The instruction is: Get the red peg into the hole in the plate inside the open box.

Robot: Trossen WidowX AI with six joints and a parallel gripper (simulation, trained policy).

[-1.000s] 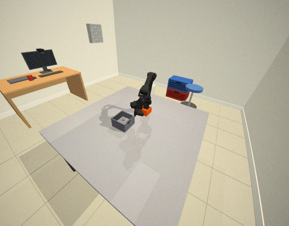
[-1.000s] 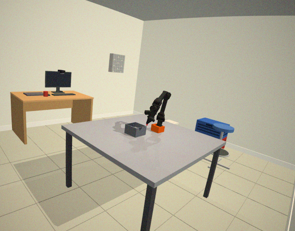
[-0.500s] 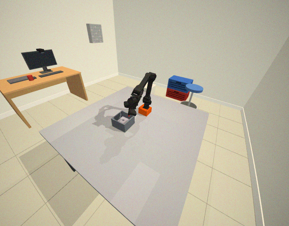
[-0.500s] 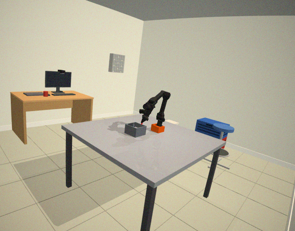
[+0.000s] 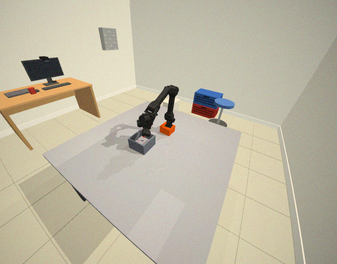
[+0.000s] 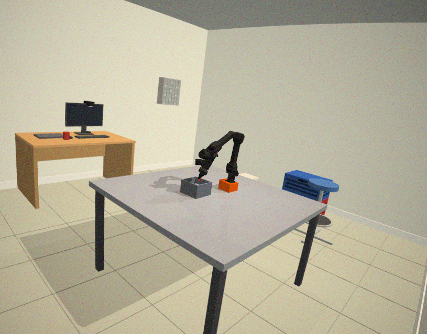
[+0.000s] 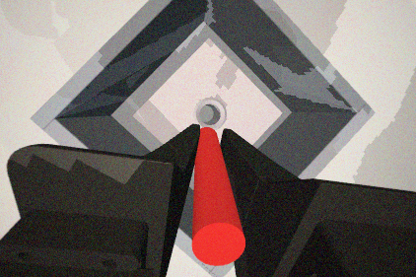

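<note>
The red peg is 10 mm behind my gripper tip, 10 mm to the left of it and 20 mm above it. From my gripper tip the other things lie so: plate (10 mm to the right, 70 mm below); then grey box (10 mm to the right, 90 mm below).
</note>
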